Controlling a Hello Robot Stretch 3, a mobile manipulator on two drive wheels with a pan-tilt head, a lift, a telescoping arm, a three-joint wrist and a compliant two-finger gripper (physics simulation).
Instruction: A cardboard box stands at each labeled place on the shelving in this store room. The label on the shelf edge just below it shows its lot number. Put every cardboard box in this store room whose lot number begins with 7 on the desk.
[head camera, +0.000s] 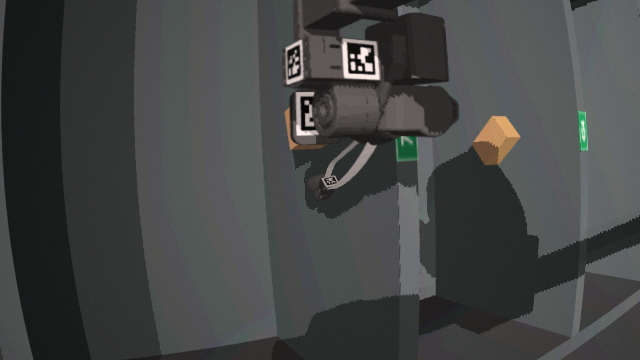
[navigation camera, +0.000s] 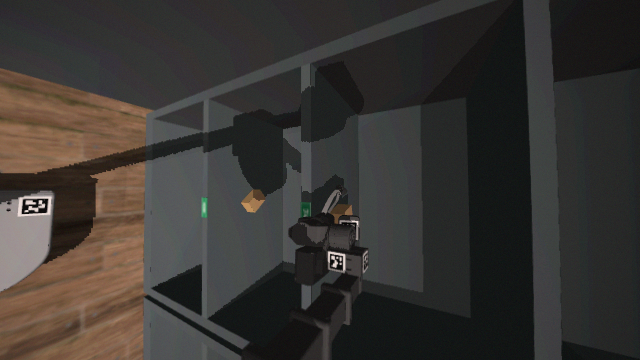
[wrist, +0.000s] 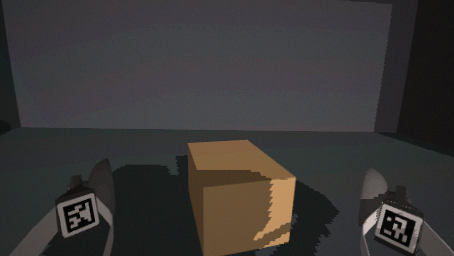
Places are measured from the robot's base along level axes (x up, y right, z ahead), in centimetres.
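Pixels of known places: gripper, between the fingertips: (wrist: 235, 184).
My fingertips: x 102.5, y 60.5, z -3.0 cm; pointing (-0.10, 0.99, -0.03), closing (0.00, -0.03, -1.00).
Observation:
Ahead of a thing's pixels: the offset from my fingertips to its top centre. "spot": to the spot under its first point. Level surfaces: height alone.
A cardboard box {dx +1.6, dy +1.5, dz +0.3 cm} (head camera: 295, 145) (navigation camera: 343, 210) (wrist: 240, 195) stands on a grey shelf between my spread fingers. My gripper (wrist: 235, 184) is open, with room between the box and each fingertip. One finger (head camera: 324, 185) (navigation camera: 340, 192) shows beyond the wrist in the head and navigation views; the other is hidden there. The green label {spot: dx -5.0, dy -14.1, dz +4.4 cm} (head camera: 407, 148) (navigation camera: 305, 209) on that shelf's edge begins with 7; its other digits are hidden behind the wrist in the head view. Another cardboard box {dx -44.1, dy +6.8, dz +4.1 cm} (head camera: 495, 140) (navigation camera: 253, 201) stands one shelf below, its label {spot: dx -50.8, dy -14.0, dz +2.2 cm} (head camera: 583, 131) (navigation camera: 204, 207) looking like 434. The desk does not show.
The head and navigation views are turned sideways. The shelf edge {spot: dx -4.9, dy -14.4, dz +15.4 cm} (head camera: 409, 240) (navigation camera: 306, 150) runs close beside my wrist. The compartment's back wall (wrist: 200, 65) rises behind the box. My arm (navigation camera: 310, 312) reaches into the shelving. Wood-patterned floor {dx -102.4 cm} (navigation camera: 115, 260) shows at the left of the navigation view.

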